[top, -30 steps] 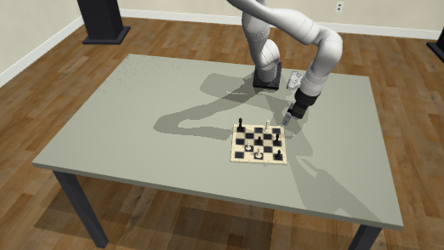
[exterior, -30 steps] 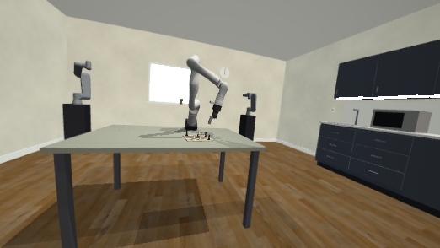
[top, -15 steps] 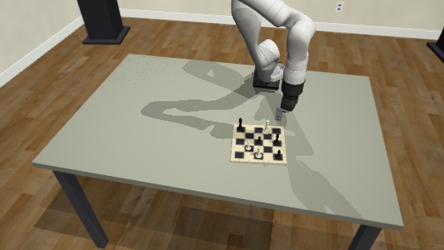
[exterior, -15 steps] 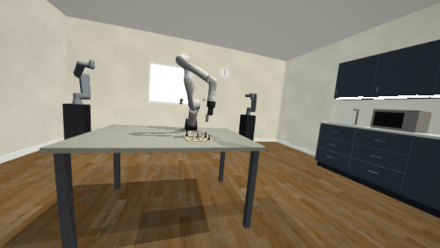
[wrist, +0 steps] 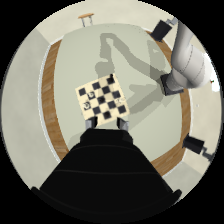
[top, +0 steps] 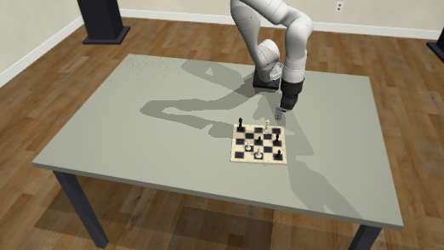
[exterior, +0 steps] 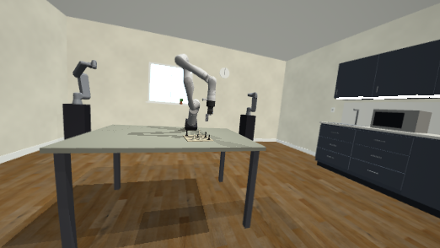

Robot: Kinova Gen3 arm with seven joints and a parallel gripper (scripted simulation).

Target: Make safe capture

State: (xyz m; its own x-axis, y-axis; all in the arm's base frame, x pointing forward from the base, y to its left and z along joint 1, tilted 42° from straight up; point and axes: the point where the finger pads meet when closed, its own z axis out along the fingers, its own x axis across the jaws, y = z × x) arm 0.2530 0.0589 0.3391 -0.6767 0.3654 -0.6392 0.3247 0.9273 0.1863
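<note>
The chessboard is 8 cm to the right of my hand and 17 cm below it.
</note>
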